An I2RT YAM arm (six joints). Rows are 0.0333 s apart.
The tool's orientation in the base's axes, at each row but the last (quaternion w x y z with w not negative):
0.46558 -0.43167 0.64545 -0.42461
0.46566 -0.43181 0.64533 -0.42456
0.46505 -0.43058 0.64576 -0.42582
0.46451 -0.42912 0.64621 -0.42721
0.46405 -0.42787 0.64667 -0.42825
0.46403 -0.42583 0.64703 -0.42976
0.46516 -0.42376 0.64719 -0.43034
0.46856 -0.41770 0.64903 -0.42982
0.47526 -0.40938 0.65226 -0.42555
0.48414 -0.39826 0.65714 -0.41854
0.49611 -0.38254 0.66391 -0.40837
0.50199 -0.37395 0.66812 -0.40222
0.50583 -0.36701 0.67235 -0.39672
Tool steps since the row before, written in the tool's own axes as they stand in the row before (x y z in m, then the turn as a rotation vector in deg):
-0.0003 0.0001 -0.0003 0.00 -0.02 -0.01
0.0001 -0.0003 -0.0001 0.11 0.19 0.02
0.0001 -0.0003 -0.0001 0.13 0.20 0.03
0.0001 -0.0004 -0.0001 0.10 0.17 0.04
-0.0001 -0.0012 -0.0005 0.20 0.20 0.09
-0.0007 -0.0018 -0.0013 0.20 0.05 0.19
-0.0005 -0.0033 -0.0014 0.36 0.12 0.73
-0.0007 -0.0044 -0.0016 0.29 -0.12 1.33
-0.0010 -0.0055 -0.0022 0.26 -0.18 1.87
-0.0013 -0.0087 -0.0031 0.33 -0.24 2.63
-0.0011 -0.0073 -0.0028 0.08 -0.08 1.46
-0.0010 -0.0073 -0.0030 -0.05 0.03 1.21
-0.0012 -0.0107 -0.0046 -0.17 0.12 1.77
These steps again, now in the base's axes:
-0.0002 0.0004 0.0000 -0.01 0.00 0.02
-0.0001 -0.0002 0.0003 -0.03 -0.06 -0.21
-0.0001 -0.0002 0.0003 -0.03 -0.07 -0.23
-0.0001 -0.0002 0.0004 -0.01 -0.06 -0.19
-0.0003 -0.0001 0.0013 0.02 -0.15 -0.26
-0.0008 0.0004 0.0021 0.13 -0.21 -0.13
-0.0008 -0.0002 0.0035 0.61 -0.43 -0.34
-0.0008 -0.0003 0.0047 1.24 -0.53 -0.21
-0.0012 -0.0004 0.0059 1.78 -0.61 -0.25
-0.0017 -0.0012 0.0091 2.51 -0.82 -0.35
-0.0017 -0.0013 0.0076 1.41 -0.34 -0.21
-0.0020 -0.0015 0.0076 1.18 -0.14 -0.22
-0.0032 -0.0026 0.0109 1.75 -0.09 -0.35

